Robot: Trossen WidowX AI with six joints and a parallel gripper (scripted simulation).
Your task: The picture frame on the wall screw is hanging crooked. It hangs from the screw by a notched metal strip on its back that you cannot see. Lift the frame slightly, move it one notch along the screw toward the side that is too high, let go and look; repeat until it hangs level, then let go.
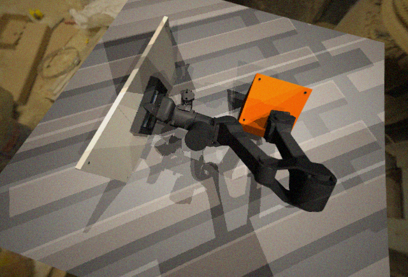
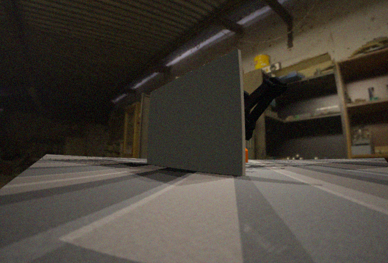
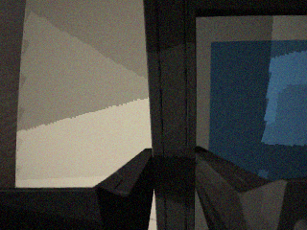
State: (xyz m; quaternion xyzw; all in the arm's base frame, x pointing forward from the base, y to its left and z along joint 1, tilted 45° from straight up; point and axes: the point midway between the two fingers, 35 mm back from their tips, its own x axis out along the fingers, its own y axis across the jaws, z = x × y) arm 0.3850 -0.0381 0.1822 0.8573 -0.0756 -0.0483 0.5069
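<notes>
Right now the picture frame is 10 mm ahead of my gripper tip, 20 mm to the right of it and 50 mm below it. Also, from my gripper tip: grey wall panel (20 mm ahead, 20 mm to the right, 60 mm below).
</notes>
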